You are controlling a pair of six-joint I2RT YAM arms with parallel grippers.
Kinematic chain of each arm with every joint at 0, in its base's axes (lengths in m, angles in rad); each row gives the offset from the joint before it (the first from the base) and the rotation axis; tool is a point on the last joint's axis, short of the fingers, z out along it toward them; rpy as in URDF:
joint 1: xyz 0 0 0.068 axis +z
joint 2: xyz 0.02 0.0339 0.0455 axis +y
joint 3: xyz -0.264 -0.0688 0 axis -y
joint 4: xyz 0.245 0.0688 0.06 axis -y
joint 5: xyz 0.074 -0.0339 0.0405 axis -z
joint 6: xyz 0.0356 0 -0.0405 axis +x
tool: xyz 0 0 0 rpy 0 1.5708 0
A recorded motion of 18 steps. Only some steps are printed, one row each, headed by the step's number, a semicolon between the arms.
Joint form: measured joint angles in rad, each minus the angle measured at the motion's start. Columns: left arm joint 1, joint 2, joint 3, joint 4, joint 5, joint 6; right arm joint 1, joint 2, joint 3, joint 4, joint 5, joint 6.
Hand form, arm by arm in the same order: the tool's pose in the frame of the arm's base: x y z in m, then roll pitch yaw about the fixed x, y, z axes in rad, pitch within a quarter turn. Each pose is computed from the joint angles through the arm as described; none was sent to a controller.
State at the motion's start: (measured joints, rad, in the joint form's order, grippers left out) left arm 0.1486 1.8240 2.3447 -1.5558 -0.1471 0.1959; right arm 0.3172 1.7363 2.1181 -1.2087 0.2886 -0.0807
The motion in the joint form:
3: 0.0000 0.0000 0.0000 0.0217 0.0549 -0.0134; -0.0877 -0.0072 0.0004 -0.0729 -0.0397 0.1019
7: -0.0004 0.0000 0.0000 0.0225 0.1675 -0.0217; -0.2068 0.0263 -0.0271 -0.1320 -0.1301 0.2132
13: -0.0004 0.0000 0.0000 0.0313 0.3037 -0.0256; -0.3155 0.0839 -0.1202 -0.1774 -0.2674 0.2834
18: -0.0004 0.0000 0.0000 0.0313 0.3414 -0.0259; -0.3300 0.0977 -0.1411 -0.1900 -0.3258 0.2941
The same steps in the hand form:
3: 0.3226 0.0516 0.4501 2.9398 0.5306 3.0791; 0.3269 0.0674 0.4383 -2.9094 0.6836 -2.9386
7: 0.3234 0.0475 0.4501 3.0537 0.5523 3.0848; 0.3393 0.0320 0.4159 -3.0669 0.5739 3.0960
13: 0.3247 0.0429 0.4509 -3.0953 0.5843 3.0877; 0.3546 -0.0002 0.3692 3.0861 0.3589 2.9266
18: 0.3247 0.0415 0.4511 -3.0576 0.5907 3.0886; 0.3566 -0.0032 0.3585 3.0365 0.2999 2.9054

